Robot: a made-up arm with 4 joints.
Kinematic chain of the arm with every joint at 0, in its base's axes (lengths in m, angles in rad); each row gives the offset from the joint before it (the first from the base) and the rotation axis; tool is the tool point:
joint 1: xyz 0 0 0.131 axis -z
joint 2: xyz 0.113 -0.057 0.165 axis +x
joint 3: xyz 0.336 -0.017 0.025 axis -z
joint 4: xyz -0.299 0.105 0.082 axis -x
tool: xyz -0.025 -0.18 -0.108
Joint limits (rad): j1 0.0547..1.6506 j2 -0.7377..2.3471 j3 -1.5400..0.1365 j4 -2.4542..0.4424
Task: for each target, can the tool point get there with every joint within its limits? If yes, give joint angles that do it. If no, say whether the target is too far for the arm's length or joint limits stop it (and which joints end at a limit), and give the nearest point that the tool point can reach.
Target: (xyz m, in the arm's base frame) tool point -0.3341 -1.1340 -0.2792
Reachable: no: too far | nearest point -0.1739 -0.5902 0.0281 | short by 0.645 m
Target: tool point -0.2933 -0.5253 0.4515
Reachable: yes | joints 1.4167 -0.4375 -1.4037 0.0493
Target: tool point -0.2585 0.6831 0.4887
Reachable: no: joint limits stop it (at a limit: joint 1, joint 4) | nearest point 0.1437 0.2359 0.3758 | short by 0.612 m
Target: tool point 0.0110 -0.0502 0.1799
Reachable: yes | joints 0.7557 1.5608 -0.9235 -1.8951
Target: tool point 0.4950 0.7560 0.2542
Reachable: no: joint limits stop it (at a limit: joint 1, joint 2, joint 3) | nearest point 0.3861 0.2305 0.1238 | short by 0.552 m
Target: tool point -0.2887 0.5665 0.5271
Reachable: no: joint limits stop it (at a limit: joint 1, joint 4) | nearest point 0.1147 0.2008 0.3965 | short by 0.560 m
